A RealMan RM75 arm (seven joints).
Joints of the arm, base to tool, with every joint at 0 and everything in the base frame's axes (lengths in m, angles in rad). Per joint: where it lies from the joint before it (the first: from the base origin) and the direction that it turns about. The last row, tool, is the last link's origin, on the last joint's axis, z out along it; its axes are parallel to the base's.
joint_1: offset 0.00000 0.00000 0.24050 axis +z
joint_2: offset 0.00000 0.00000 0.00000 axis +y
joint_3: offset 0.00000 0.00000 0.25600 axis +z
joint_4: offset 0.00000 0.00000 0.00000 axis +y
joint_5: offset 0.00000 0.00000 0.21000 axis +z
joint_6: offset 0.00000 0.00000 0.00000 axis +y
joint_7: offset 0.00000 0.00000 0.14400 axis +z
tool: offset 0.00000 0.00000 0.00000
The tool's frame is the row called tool.
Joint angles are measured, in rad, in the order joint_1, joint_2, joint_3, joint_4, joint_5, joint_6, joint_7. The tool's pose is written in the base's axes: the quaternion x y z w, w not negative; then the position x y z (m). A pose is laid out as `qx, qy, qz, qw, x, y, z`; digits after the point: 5 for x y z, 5 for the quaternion.
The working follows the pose.
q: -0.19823, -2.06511, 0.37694, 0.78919, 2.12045, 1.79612, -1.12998
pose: -0.91734, -0.23070, -0.22485, 0.23389, -0.35841, 0.21349, 0.05718
Where each joint sits with the arm in this pose, in the base's axes (m; each line is computed from the numbers above, not from the rounded line before):
joint_1: 0.0000 0.0000 0.2405
joint_2: 0.0000 0.0000 0.2405
joint_3: -0.2209 0.0444 0.1190
joint_4: -0.2209 0.0444 0.1190
joint_5: -0.4023 0.1368 0.1709
joint_6: -0.4023 0.1368 0.1709
joint_7: -0.3584 0.2135 0.0572
the tool: -0.3584 0.2135 0.0572

